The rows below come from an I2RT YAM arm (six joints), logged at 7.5 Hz.
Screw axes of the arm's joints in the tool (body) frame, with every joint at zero. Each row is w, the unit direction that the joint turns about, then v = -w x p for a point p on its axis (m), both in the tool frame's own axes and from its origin. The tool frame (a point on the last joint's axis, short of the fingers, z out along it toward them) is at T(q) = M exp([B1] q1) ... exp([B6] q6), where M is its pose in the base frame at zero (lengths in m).
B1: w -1 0 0 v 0 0.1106 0
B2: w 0 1 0 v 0.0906 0 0.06
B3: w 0 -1 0 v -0.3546 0 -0.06
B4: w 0 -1 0 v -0.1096 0 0
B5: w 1 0 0 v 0 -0.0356 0
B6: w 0 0 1 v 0 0 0
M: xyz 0.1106 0 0.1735 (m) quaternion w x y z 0.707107 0 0.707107 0
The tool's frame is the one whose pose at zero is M.
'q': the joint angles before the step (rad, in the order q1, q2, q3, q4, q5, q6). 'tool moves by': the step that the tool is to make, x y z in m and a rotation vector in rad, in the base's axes. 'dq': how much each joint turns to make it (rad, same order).
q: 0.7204, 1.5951, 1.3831, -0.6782, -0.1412, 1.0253
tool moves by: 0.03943, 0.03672, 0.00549, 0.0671, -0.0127, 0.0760
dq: -0.0033, 0.1933, 0.2245, 0.0164, -0.0835, -0.0337
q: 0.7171, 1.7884, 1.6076, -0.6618, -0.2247, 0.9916
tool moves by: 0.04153, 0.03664, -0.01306, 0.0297, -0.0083, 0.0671
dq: -0.0038, 0.2196, 0.2356, -0.0011, -0.0602, -0.0426
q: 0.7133, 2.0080, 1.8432, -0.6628, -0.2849, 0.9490
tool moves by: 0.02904, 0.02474, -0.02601, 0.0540, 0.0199, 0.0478
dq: -0.0058, 0.1601, 0.1316, 0.0479, -0.0760, -0.0024
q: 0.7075, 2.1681, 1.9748, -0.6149, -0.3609, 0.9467
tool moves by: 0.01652, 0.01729, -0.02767, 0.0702, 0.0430, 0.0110
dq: 0.0005, 0.1028, 0.0455, 0.0909, -0.0652, 0.0538
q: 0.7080, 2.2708, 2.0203, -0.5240, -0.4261, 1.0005
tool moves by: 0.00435, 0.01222, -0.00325, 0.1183, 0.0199, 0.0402
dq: 0.0066, 0.0317, 0.0085, 0.1131, -0.0935, 0.0607
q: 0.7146, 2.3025, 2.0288, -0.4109, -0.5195, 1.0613
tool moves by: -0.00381, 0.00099, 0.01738, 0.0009, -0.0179, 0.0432
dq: 0.0048, -0.0076, 0.0567, -0.0695, -0.0226, -0.0382
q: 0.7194, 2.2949, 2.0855, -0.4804, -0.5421, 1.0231
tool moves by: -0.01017, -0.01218, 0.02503, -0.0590, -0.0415, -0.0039
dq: -0.0019, -0.0618, 0.0105, -0.1101, 0.0482, -0.0612
